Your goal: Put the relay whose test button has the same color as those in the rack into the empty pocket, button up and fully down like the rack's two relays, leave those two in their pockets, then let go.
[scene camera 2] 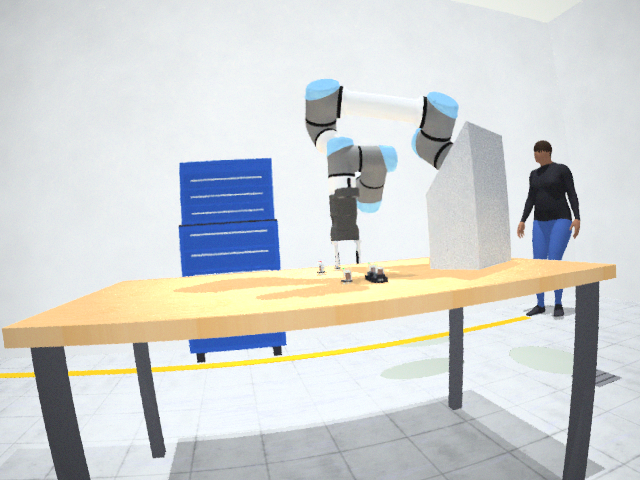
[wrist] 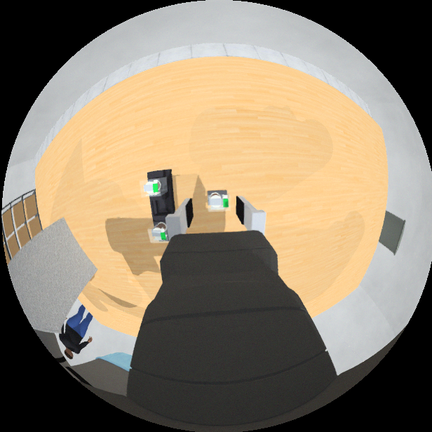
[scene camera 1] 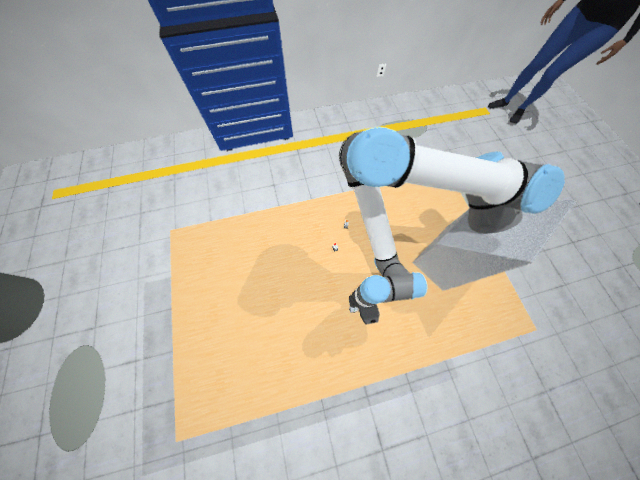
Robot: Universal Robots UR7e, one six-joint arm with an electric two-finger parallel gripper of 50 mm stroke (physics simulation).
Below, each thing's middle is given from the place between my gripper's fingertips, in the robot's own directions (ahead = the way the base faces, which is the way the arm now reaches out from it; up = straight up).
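Black rack (wrist: 163,205): 40 mm below my hand, 10 mm to the left of it, 80 mm behind it.
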